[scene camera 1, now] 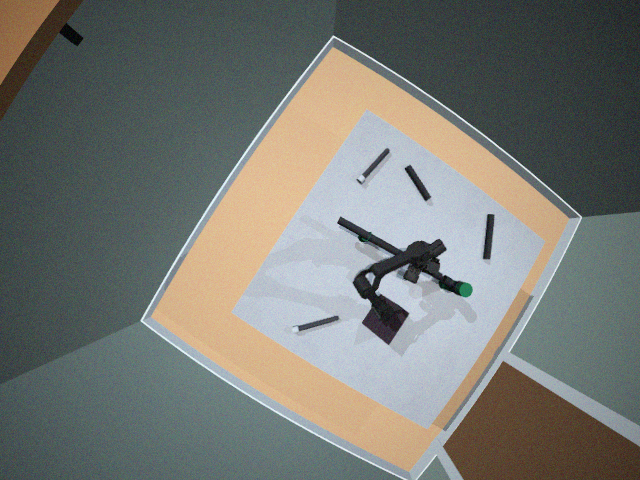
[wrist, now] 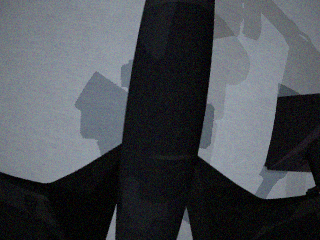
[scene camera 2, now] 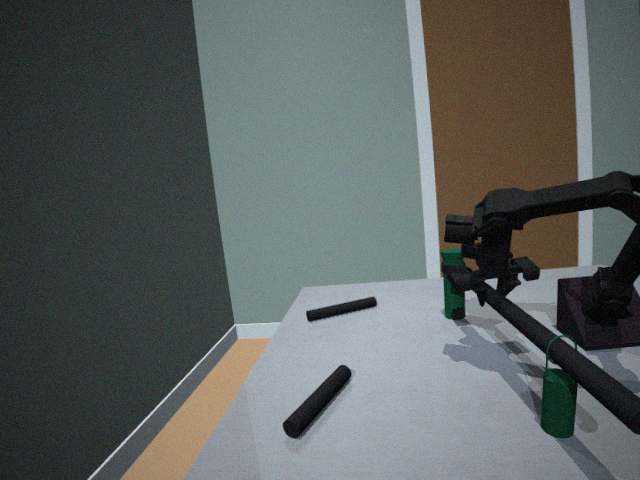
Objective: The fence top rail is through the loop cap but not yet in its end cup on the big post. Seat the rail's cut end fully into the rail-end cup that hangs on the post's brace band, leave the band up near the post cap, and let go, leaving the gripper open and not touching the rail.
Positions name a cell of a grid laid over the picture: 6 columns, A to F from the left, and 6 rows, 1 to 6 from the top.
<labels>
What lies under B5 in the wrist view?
My gripper.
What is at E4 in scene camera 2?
My gripper.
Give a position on a dark top rail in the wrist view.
D3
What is my gripper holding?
A dark top rail.
</labels>
